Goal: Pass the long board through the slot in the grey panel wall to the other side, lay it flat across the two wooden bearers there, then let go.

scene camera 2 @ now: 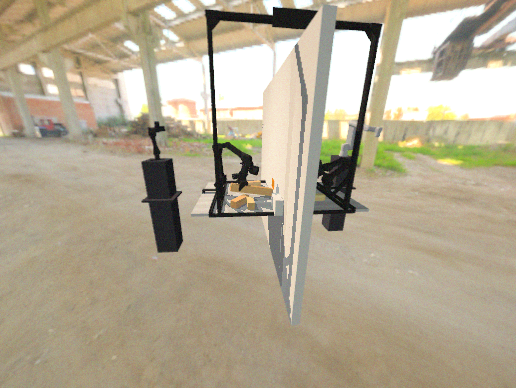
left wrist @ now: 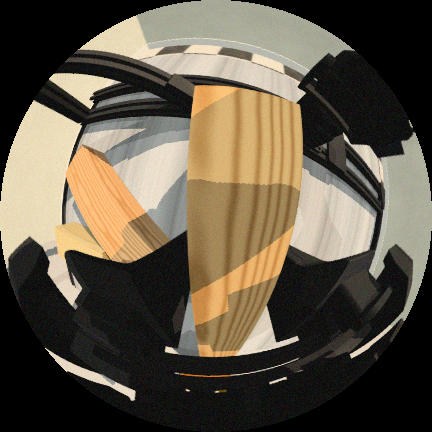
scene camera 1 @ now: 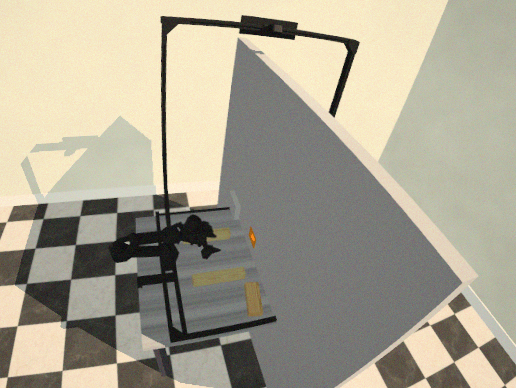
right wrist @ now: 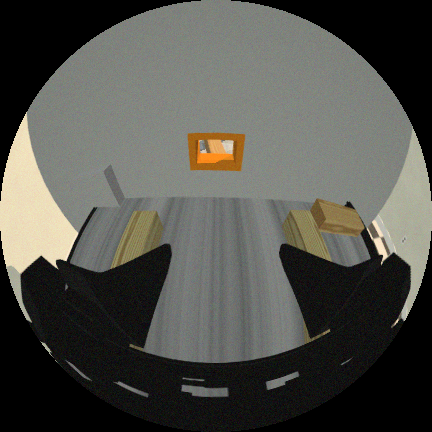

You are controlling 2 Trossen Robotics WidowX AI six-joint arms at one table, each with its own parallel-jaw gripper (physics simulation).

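Frame: origin at the left arm's base, x up, y right, z ahead, level; metres.
Where they show: left gripper, fingertip midpoint: [scene camera 2: 238, 190] [left wrist: 224, 232]; right gripper, fingertip midpoint: [scene camera 1: 218, 243] [right wrist: 227, 250]; left arm's base at its link origin: [left wrist: 302, 124]; right arm's base at its link origin: [scene camera 2: 326, 191] [scene camera 1: 168, 265].
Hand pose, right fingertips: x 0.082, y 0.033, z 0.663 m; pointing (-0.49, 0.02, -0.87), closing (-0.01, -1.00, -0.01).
Each offset is from my right fingertips to the top centre of the thing. "*": to the spot under its first point.
The long board [scene camera 2: 260, 191] [left wrist: 245, 150] is between the fingers of my left gripper [left wrist: 224, 232], which is shut on it. It stretches away from the fingers in the left wrist view and lies on the near side of the grey panel wall [scene camera 1: 325, 200] [scene camera 2: 285, 125] [right wrist: 215, 75] in scene camera 2. The slot has an orange frame {dx +0.037, dy +0.011, dz -0.206 m} [scene camera 1: 252, 230] [scene camera 2: 273, 183] [right wrist: 216, 136]; a wooden surface {* dx -0.030, dy +0.009, dz -0.297 m} [right wrist: 216, 146] shows behind it. Two wooden bearers {dx -0.057, dy -0.140, dz +0.022 m} [scene camera 1: 219, 276] {dx -0.057, dy +0.124, dz +0.032 m} [right wrist: 137, 235] [right wrist: 300, 225] lie apart on the other side. My right gripper [scene camera 1: 216, 243] [right wrist: 227, 250] is open and empty above them, facing the wall.
A wooden block {dx -0.063, dy -0.286, dz -0.107 m} [scene camera 1: 253, 299] [right wrist: 339, 218] lies by one bearer, close to the wall. On the left arm's side, loose blocks {dx -0.051, dy +0.180, dz -0.500 m} [scene camera 2: 238, 201] {dx -0.051, dy +0.225, dz -0.428 m} [scene camera 2: 251, 203] and a tilted wooden piece {* dx -0.051, dy +0.155, dz -0.509 m} [left wrist: 110, 200] lie beside the board. Black frame posts [scene camera 1: 165, 125] [scene camera 2: 212, 90] rise around the workspace.
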